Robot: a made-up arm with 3 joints. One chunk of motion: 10 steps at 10 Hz.
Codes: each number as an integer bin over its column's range. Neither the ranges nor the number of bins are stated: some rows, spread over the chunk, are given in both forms.
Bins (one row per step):
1: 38 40 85 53 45 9
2: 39 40 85 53 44 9
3: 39 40 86 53 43 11
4: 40 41 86 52 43 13
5: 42 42 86 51 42 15
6: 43 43 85 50 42 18
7: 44 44 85 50 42 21
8: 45 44 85 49 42 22
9: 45 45 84 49 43 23
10: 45 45 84 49 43 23
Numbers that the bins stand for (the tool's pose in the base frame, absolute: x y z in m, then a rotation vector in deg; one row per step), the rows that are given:
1: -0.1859 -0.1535 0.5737 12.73 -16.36 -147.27
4: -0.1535 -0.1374 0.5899 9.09 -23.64 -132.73
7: -0.0889 -0.0889 0.5737 1.82 -27.27 -103.64
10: -0.0727 -0.0727 0.5576 -1.82 -23.64 -96.36
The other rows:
2: -0.1697 -0.1535 0.5737 12.73 -20.00 -147.27
3: -0.1697 -0.1535 0.5899 12.73 -23.64 -140.00
5: -0.1212 -0.1212 0.5899 5.45 -27.27 -125.45
6: -0.1051 -0.1051 0.5737 1.82 -27.27 -114.55
8: -0.0727 -0.0889 0.5737 -1.82 -27.27 -100.00
9: -0.0727 -0.0727 0.5576 -1.82 -23.64 -96.36

